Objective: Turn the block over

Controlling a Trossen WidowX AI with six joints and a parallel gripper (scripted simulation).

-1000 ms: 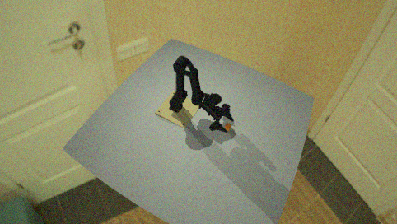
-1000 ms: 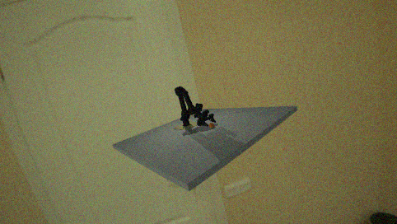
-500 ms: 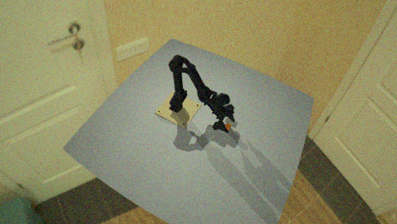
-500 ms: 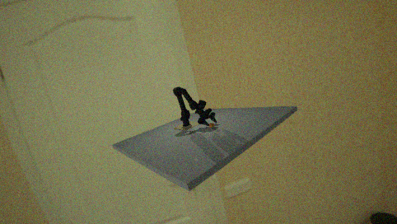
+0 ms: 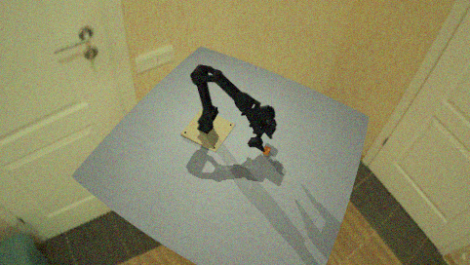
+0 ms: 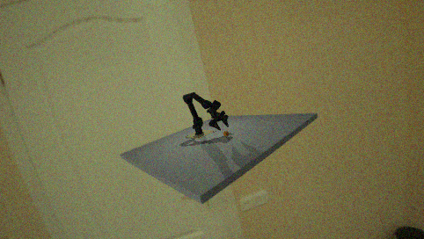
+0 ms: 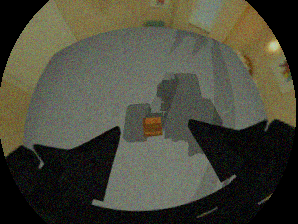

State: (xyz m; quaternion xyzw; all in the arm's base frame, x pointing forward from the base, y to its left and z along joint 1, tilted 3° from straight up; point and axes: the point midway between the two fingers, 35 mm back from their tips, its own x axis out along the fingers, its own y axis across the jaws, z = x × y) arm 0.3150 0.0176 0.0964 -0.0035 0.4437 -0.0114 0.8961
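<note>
The orange block lies 4 cm below my gripper tip.
</note>
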